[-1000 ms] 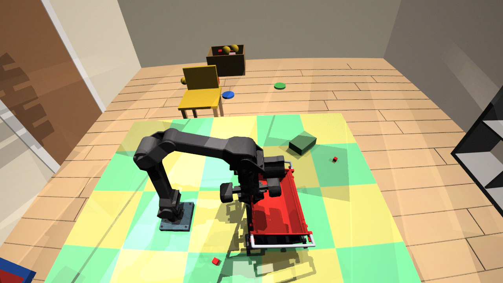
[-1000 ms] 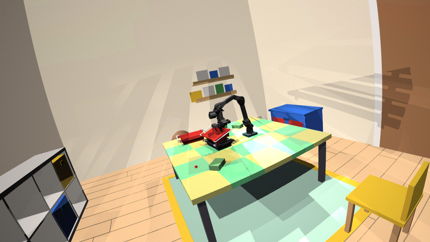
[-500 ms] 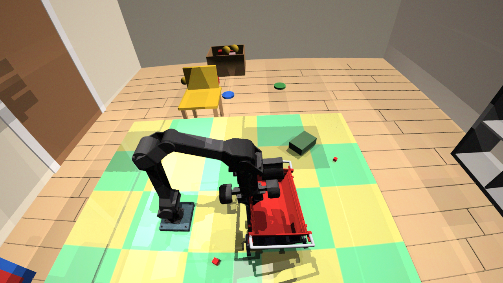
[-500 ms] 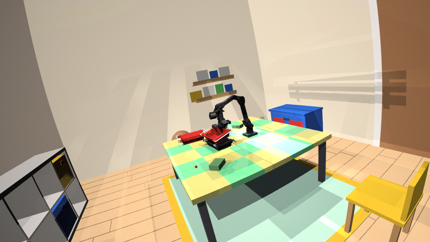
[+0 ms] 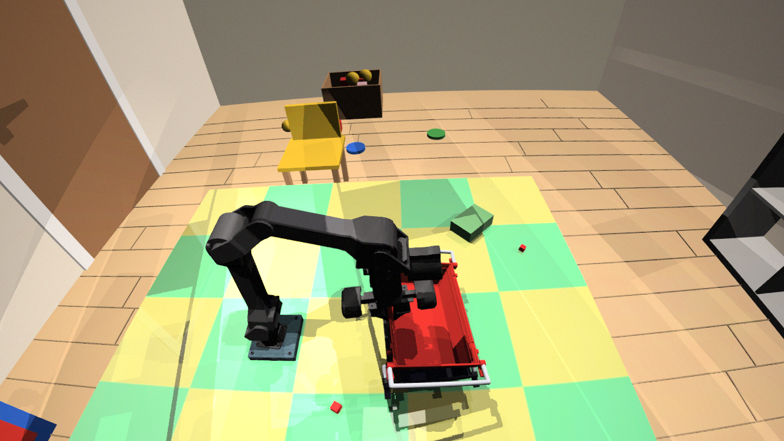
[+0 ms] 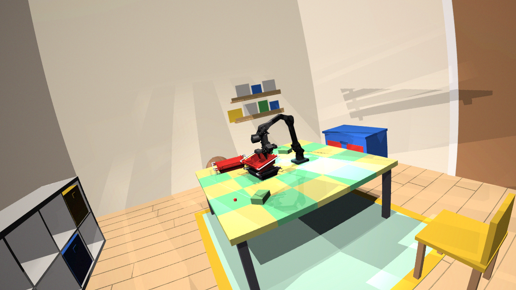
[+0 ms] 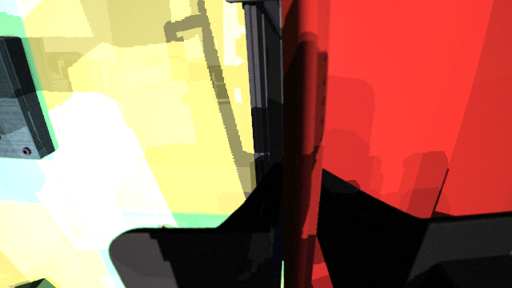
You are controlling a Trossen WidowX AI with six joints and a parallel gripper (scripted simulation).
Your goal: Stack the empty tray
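My gripper tip is now 80 mm short of the red tray, 20 mm to the right of it and 10 mm below it.
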